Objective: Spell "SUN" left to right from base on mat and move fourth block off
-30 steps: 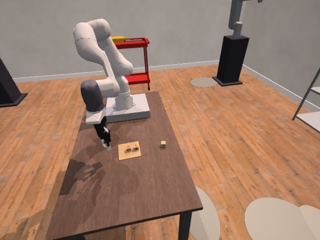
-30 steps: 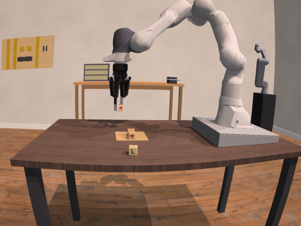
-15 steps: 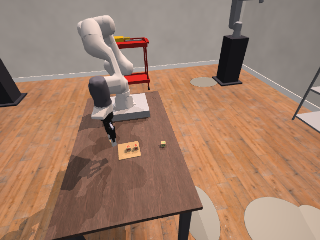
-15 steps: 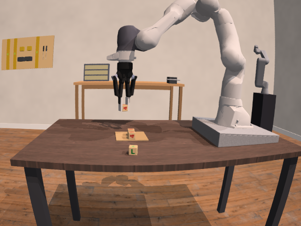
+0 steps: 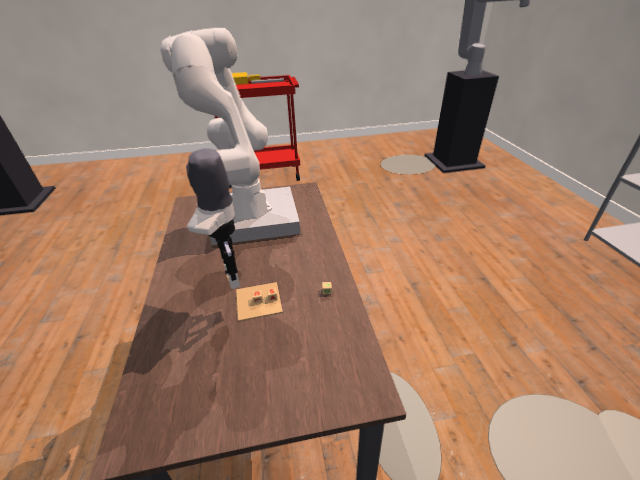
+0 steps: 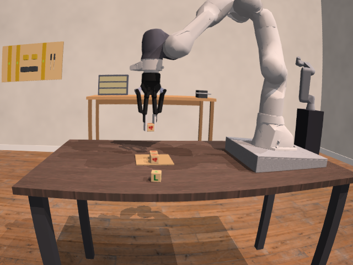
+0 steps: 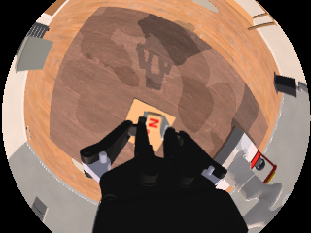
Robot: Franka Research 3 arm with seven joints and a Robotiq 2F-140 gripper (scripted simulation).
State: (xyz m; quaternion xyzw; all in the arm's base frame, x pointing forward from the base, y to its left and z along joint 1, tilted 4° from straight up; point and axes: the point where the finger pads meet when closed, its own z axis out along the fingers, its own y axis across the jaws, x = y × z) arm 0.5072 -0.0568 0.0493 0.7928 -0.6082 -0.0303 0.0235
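Now: the U block 12 cm below my hand, 6 cm to the left of it and 1 cm behind it. Round my hand: mat: 14 cm below, 6 cm to the left, 1 cm behind; S block: 12 cm below, 11 cm to the left, 1 cm behind; N block: 2 cm below.
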